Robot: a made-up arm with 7 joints.
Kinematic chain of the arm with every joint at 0, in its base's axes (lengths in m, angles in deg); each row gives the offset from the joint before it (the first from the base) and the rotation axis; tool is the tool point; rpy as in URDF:
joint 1: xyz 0 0 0.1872 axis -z
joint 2: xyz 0 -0.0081 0.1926 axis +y
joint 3: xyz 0 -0.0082 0.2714 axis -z
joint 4: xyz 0 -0.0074 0.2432 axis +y
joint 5: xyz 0 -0.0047 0.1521 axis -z
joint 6: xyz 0 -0.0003 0.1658 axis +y
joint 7: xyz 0 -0.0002 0.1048 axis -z
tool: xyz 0 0 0 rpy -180 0 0
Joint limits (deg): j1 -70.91..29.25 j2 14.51..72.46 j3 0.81..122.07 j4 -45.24..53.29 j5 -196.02..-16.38 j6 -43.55..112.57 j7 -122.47..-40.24
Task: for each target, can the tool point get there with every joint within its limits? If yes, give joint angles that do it. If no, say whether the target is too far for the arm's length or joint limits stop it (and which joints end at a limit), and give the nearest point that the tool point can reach.
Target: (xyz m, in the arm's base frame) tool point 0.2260 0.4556 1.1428
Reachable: yes | joints -57.25 35.31 55.27 -3.47 -150.32 34.74 -81.65
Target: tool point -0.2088 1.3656 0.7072
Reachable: no: too far | nearest point 0.0132 0.8419 0.6077 | short by 0.577 m
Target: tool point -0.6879 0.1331 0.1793
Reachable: no: joint limits stop it (at a limit: joint 1, joint 2, joint 4) | nearest point -0.0324 0.6837 0.5162 | short by 0.920 m
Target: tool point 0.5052 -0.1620 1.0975
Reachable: yes | joints 10.22 25.86 38.70 26.19 -103.90 43.80 -78.60
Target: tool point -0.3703 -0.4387 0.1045
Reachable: no: joint limits stop it (at a limit: joint 1, joint 2, joint 4, joint 5) | nearest point 0.3982 -0.5475 0.4567 | short by 0.852 m
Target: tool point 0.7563 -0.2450 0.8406
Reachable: yes | joints 20.91 55.72 111.66 -11.59 -85.77 30.26 -49.25
